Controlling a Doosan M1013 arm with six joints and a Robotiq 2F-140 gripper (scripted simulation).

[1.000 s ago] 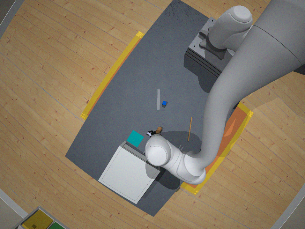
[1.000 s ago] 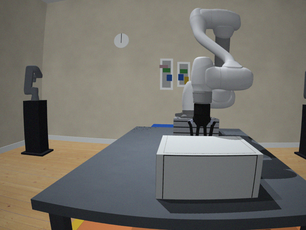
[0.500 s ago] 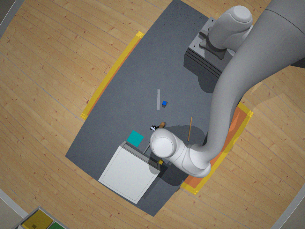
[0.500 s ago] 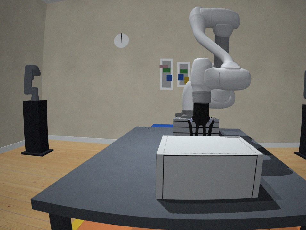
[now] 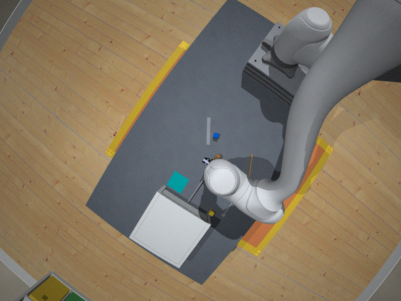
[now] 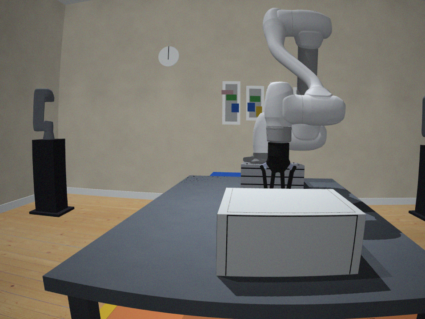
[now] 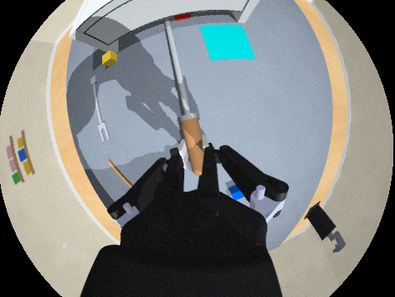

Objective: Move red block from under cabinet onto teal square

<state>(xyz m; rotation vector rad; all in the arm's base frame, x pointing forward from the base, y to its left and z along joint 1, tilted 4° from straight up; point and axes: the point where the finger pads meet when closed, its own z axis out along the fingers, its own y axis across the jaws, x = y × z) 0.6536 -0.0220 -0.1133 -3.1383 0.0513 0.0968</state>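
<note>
Now: hand 130 mm past the blue block, 70 mm to the left of it and 20 mm above it. Also, from my hand: grey strip 140 mm behind, 110 mm to the right, 40 mm below; then hook tool 130 mm ahead, 40 mm to the right, 20 mm below; then orange stick 70 mm behind, 190 mm to the left, 30 mm below.
</note>
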